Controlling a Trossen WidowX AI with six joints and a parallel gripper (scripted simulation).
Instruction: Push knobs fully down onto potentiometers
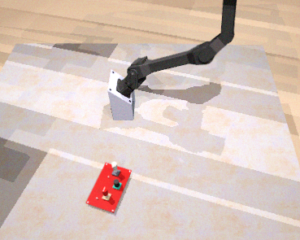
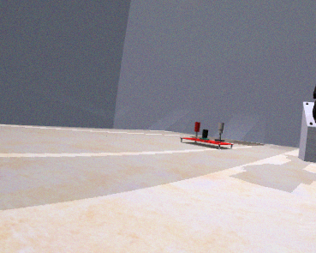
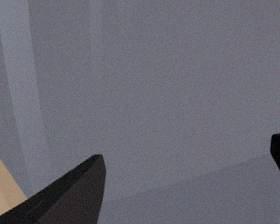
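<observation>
Right now my gripper tip is 53 cm short of the grey knob, 39 cm to the left of it and 61 cm above it. Also, from my gripper tip: red knob 62 cm ahead, 41 cm to the right, 61 cm below.
</observation>
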